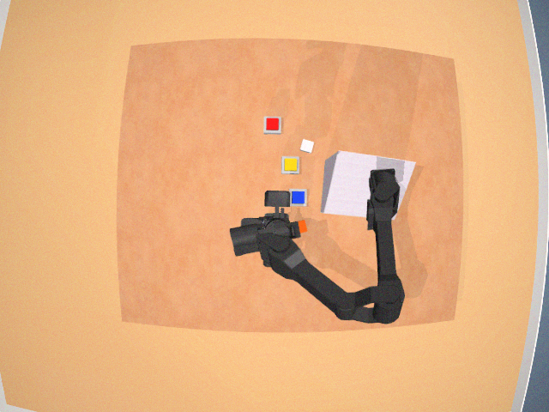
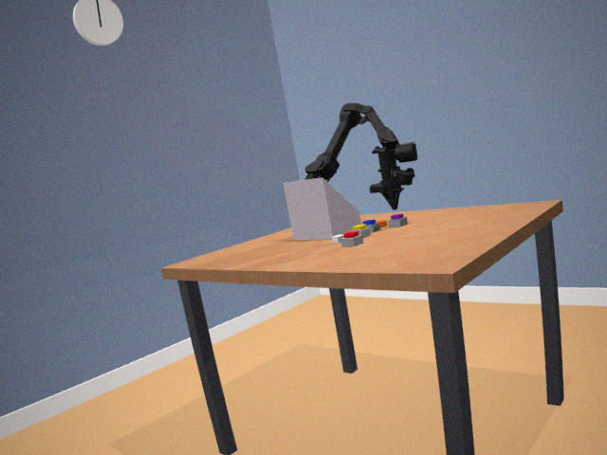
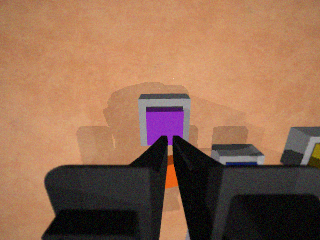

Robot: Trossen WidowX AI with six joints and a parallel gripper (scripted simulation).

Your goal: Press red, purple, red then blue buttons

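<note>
The purple button is 30 mm below my gripper tip. The rest, counted from my gripper tip: small orange block: 70 mm behind, 10 mm to the left, 50 mm below; blue button: 70 mm behind, 70 mm to the right, 30 mm below; yellow button: 60 mm behind, 160 mm to the right, 30 mm below.
</note>
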